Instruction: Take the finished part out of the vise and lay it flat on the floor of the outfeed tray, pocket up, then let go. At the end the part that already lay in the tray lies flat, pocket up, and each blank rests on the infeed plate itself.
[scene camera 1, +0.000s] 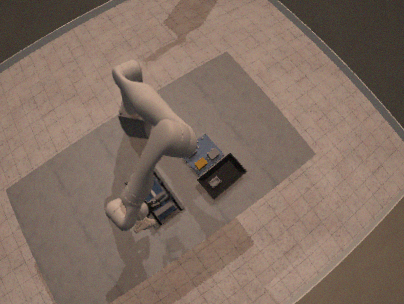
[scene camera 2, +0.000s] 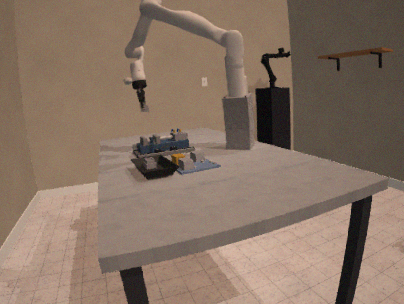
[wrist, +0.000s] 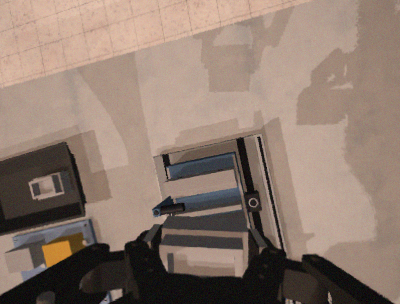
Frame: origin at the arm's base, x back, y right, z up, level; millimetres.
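Where they show: gripper, fingertip midpoint: (scene camera 2: 143, 110) (wrist: 204, 239); arm's base, link origin: (scene camera 2: 237, 95).
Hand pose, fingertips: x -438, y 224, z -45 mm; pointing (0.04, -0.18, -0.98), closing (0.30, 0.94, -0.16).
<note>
Things, the pixels of their top centre, and the offset from my fingertips. "spot": a spot on its surface instead.
- finished part, top centre: (wrist: 198, 273) dx +8, dy -1, dz +28 mm
- grey vise, top centre: (wrist: 217, 255) (scene camera 1: 151, 193) (scene camera 2: 161, 134) dx +78, dy -27, dz -135 mm
- grey part, top centre: (wrist: 42, 187) (scene camera 2: 149, 158) (scene camera 1: 215, 181) dx -74, dy -326, dz -187 mm
- blue infeed plate, top centre: (wrist: 59, 269) (scene camera 2: 192, 163) (scene camera 1: 202, 154) dx +95, dy -379, dz -226 mm
- orange block, top centre: (wrist: 57, 254) (scene camera 2: 178, 155) (scene camera 1: 201, 163) dx +52, dy -334, dz -190 mm
- round black-rimmed fitting, surface spot: (wrist: 253, 202) spot: dx +36, dy +37, dz -196 mm
My gripper (scene camera 2: 143, 103) (wrist: 204, 239) is shut on the finished part (scene camera 2: 144, 108) (wrist: 202, 257), a grey block whose recess faces up toward the palm. It holds the part well above the blue and grey vise (scene camera 1: 164, 208) (scene camera 2: 167, 146) (wrist: 202, 197). The black outfeed tray (scene camera 1: 231, 172) (scene camera 2: 165, 170) (wrist: 30, 167) stands beside the vise. Another grey part (scene camera 1: 215, 181) (scene camera 2: 150, 162) (wrist: 46, 185) lies flat in it, pocket up. Grey blanks (scene camera 1: 213, 154) (scene camera 2: 186, 161) (wrist: 22, 257) stand on the blue infeed plate (scene camera 1: 205, 142) (scene camera 2: 207, 166). The arm partly covers the plate in scene camera 1.
An orange block (scene camera 1: 201, 163) (scene camera 2: 177, 159) (wrist: 62, 250) stands on the infeed plate near the tray wall. The vise carries raised jaws and a round black-rimmed fitting (wrist: 253, 202). The arm's pedestal (scene camera 2: 239, 122) stands behind the plate.
</note>
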